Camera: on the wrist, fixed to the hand. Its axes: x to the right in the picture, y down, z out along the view.
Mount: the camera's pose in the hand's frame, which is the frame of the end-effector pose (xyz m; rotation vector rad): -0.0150 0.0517 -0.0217 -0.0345 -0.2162 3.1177
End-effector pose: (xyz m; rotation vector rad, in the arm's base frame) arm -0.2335 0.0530 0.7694 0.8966 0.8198 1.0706
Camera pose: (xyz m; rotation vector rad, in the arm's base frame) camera -0.2758 0.0545 0.8091 -0.9786 1.1164 -1.6581
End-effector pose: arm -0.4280 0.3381 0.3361 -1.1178 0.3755 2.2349
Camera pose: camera -0.4401 0.2814 0.3341 -0.4086 -0.8296 -0.7191
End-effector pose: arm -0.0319 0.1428 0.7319 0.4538 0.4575 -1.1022
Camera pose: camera 0.0071 0.1857 0.7288 0.4053 -0.6175 1.8676
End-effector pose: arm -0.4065 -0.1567 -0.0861 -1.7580 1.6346 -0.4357
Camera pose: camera -0.4612 -0.1463 -0.1026 1.6904 1.8337 1.1014
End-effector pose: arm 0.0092 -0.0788 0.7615 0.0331 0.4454 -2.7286
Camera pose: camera 0.0413 -0.1121 0.7265 0.1789 -0.0256 0.3621
